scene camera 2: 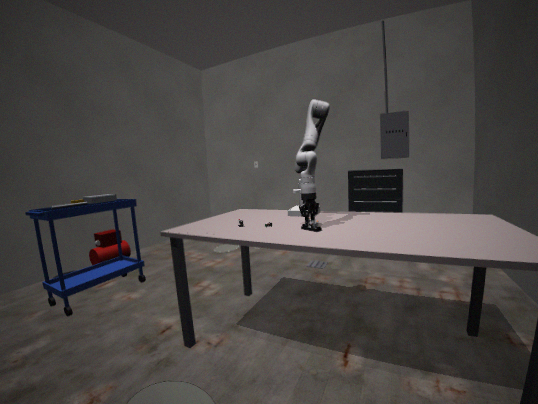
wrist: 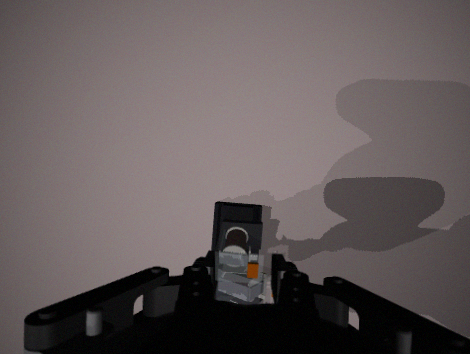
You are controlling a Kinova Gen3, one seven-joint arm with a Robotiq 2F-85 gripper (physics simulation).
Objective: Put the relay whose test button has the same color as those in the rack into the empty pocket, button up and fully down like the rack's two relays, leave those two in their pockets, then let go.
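Note:
The black rack stands on the table under the arm. In the wrist view, a relay with a clear cover, a dark coil and an orange test button sits in its far pocket. Behind it another clear-covered relay lies on its side across the rack's middle, its orange button edge at its right. My gripper is down at the rack, its fingers on both sides of this middle relay and shut on it. The gripper body hides the rack's near end. Two small loose relays lie left of the rack; their button colors cannot be told.
The pale table has its left edge beyond the loose relays. A white base is behind the gripper. A blue cart stands left of the table, and a dark drawer cabinet stands behind it.

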